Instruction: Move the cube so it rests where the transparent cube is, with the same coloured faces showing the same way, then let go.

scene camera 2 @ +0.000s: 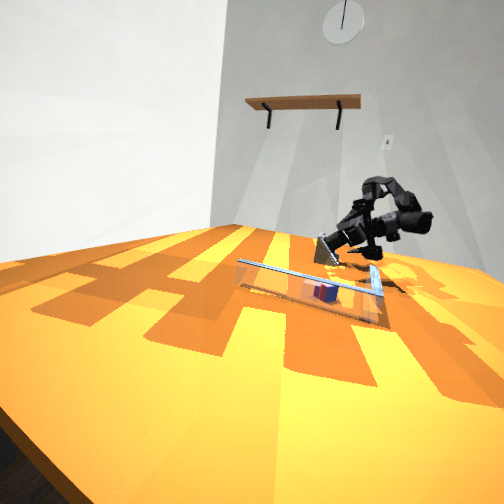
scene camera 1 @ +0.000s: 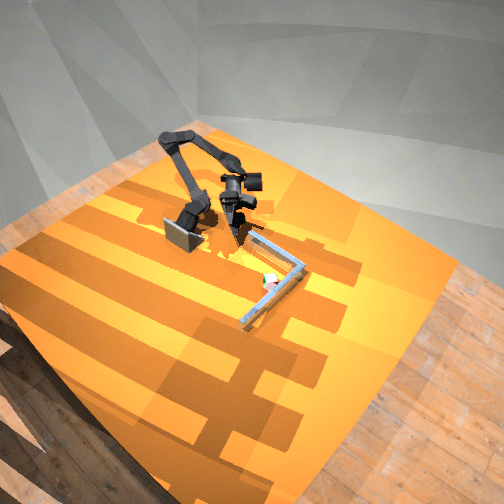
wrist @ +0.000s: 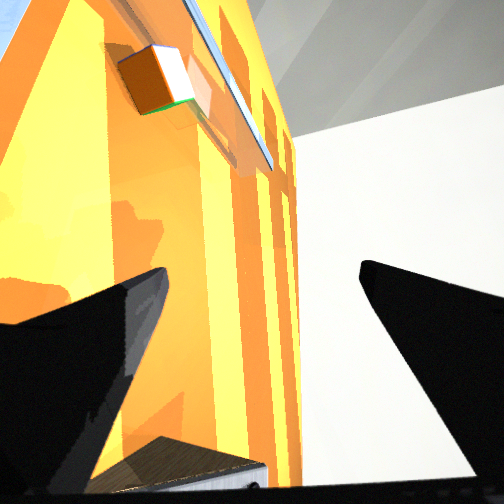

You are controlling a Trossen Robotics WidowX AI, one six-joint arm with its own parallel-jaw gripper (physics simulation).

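The cube lies on the orange table against the inner side of a grey L-shaped rail. It shows red and white in scene camera 1, blue in scene camera 2, and orange and white in the wrist view. A faint transparent cube overlaps it beside the rail in the wrist view. My gripper is open and empty, hanging above the table well short of the cube, near the rail's far end. Its two dark fingers frame the wrist view.
The arm's base stands at the back of the table. The L-shaped rail forms a corner around the cube. A wall shelf and a clock are far behind.
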